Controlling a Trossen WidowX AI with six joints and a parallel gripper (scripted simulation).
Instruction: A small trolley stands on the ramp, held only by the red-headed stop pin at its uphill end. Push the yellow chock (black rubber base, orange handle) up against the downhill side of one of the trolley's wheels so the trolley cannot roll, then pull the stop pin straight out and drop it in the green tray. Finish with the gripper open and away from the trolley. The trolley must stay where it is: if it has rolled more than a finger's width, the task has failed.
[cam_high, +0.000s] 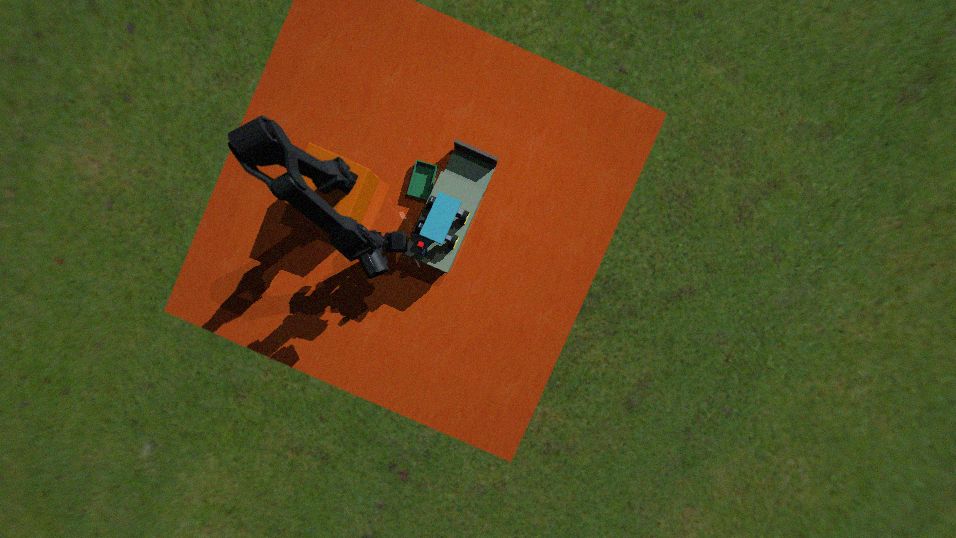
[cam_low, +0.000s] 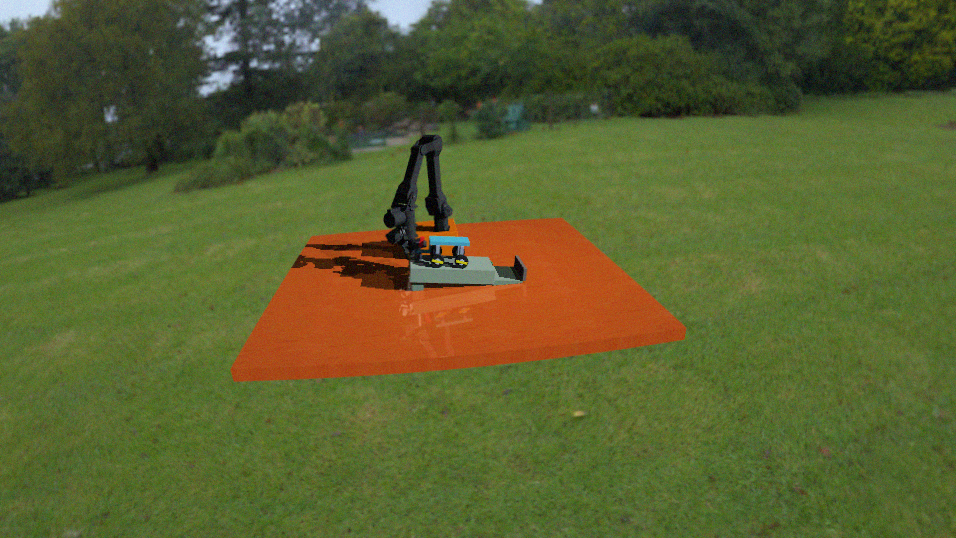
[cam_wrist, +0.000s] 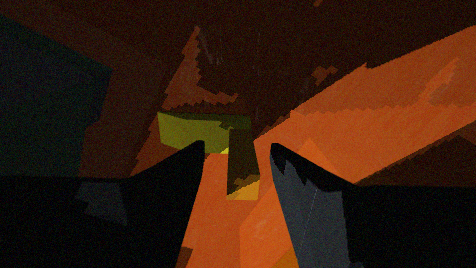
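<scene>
Right now my gripper tip is 13 cm short of the stop pin, 9 cm below it and 5 cm to the right of it. The rest, counted from my gripper tip: yellow chock 2 cm ahead, 1 cm to the left, 1 cm below; blue trolley 15 cm to the left, 14 cm ahead, 8 cm above; grey ramp 16 cm to the left, 14 cm ahead, 1 cm above.
</scene>
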